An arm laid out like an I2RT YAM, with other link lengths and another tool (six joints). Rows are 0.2 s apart.
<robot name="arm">
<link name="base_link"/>
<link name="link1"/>
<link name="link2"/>
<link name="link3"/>
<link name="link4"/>
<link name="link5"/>
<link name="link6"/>
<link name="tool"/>
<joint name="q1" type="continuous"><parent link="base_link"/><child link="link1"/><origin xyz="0.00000 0.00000 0.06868"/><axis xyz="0 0 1"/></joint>
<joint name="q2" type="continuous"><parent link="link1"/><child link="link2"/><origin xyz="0.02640 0.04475 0.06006"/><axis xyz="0 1 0"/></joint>
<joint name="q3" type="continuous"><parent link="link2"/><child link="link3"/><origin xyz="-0.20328 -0.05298 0.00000"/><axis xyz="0 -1 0"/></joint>
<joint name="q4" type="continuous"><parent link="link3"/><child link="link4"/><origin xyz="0.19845 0.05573 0.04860"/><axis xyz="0 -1 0"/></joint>
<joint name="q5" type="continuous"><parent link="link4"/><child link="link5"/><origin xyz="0.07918 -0.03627 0.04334"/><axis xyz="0 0 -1"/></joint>
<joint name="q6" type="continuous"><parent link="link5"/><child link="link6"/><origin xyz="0.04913 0.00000 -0.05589"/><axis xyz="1 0 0"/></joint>
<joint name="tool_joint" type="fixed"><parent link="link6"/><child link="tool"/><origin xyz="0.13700 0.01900 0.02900" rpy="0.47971 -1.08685 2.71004"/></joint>
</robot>
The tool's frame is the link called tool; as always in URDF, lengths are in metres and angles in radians. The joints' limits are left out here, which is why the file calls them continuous.
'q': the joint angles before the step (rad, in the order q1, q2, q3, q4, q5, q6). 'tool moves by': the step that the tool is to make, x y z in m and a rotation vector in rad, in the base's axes. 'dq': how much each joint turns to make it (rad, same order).
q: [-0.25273, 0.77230, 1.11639, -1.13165, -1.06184, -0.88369]
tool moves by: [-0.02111, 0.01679, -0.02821, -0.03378, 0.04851, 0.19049]
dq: [0.07059, 0.11749, -0.02289, -0.12892, -0.03814, -0.25938]
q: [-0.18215, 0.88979, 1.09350, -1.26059, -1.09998, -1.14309]
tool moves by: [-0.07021, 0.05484, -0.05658, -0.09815, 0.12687, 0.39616]
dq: [0.45927, 0.05724, -0.15947, 0.11178, 0.10947, 0.02972]
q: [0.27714, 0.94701, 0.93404, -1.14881, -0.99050, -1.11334]
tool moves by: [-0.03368, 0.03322, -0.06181, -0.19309, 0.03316, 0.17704]
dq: [0.36778, 0.12548, -0.09842, 0.24033, 0.22203, 0.17095]
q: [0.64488, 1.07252, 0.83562, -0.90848, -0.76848, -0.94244]
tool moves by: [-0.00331, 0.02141, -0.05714, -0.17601, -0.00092, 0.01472]
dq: [0.18845, 0.20026, -0.03317, 0.20063, 0.18921, 0.13657]
